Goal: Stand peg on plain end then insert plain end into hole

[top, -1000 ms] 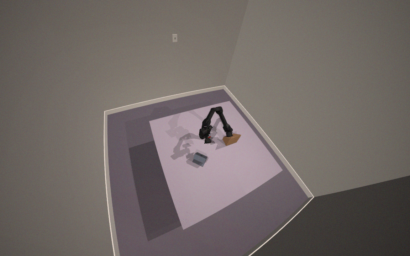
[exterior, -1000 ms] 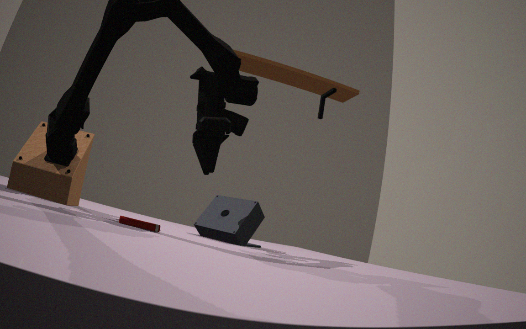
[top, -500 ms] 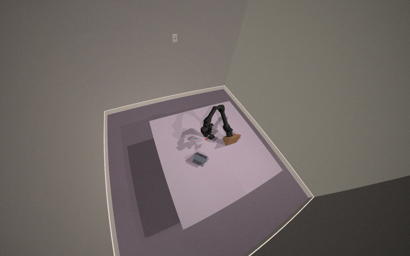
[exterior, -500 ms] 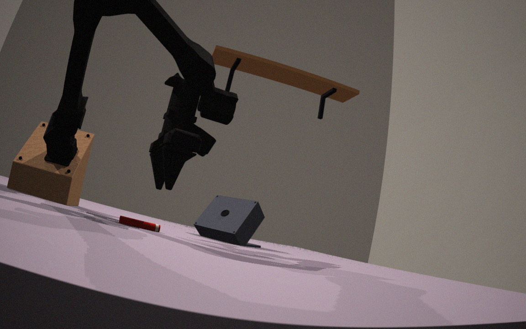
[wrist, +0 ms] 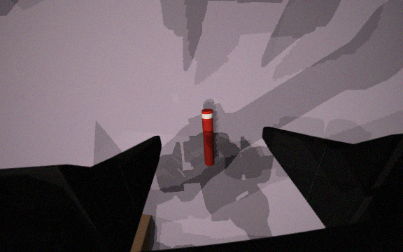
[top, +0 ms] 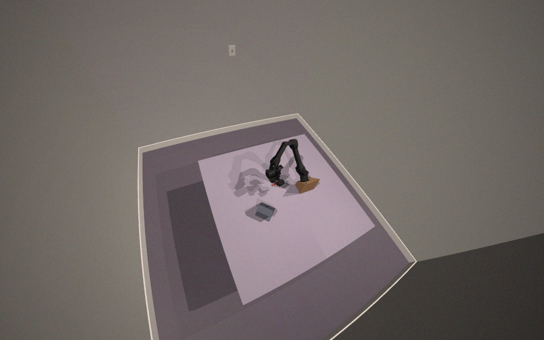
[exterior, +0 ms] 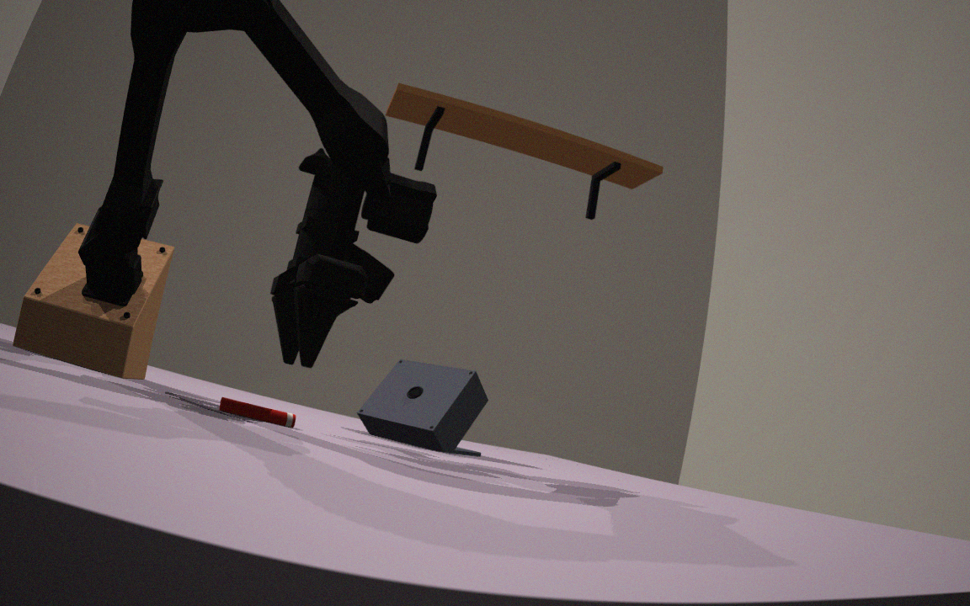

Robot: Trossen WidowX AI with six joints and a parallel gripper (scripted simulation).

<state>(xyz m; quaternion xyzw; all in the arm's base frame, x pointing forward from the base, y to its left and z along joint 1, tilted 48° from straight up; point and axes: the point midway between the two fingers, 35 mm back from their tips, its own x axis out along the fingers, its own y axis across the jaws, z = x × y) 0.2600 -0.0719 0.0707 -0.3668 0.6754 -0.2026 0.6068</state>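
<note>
My gripper tip is now 60 mm above the red peg, 10 mm to the left of it and 10 mm past it. The rest, counted from my gripper tip: grey sloped panel 220 mm to the left, 170 mm ahead, 10 mm below.
</note>
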